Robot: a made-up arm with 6 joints.
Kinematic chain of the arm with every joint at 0, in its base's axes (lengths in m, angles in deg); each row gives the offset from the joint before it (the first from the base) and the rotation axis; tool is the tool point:
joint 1: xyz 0 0 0.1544 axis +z
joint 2: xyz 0 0 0 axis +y
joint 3: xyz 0 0 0.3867 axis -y
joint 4: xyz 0 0 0 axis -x
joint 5: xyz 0.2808 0 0 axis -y
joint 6: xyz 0 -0.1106 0 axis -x
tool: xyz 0 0 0
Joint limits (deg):
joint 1: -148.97..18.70
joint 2: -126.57..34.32
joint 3: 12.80..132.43
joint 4: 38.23..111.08
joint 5: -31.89..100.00
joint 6: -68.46..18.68
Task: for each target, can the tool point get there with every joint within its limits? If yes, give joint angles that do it. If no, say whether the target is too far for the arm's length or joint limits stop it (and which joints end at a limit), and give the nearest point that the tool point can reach.
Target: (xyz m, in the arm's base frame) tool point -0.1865 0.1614 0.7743
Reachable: yes | joints -54.09 -32.82 44.36 59.37 -4.87 -16.27
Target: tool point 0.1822 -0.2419 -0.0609
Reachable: no: joint limits stop it (at a limit: joint 1, joint 2, joint 3, joint 4) | nearest point 0.2457 0.1014 -0.3713 | short by 0.467 m
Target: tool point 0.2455 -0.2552 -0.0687
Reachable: no: joint limits stop it (at a limit: joint 1, joint 2, joint 3, joint 4) | nearest point 0.2457 0.1014 -0.3713 | short by 0.468 m
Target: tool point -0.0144 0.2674 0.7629
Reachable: yes | joints -90.44 -36.90 38.51 81.45 32.23 -41.79
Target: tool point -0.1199 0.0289 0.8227
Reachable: yes | joints -16.87 -18.54 50.03 86.31 68.95 -54.56
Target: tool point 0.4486 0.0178 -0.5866
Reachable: no: too far | nearest point 0.3278 0.1508 -0.3713 | short by 0.280 m
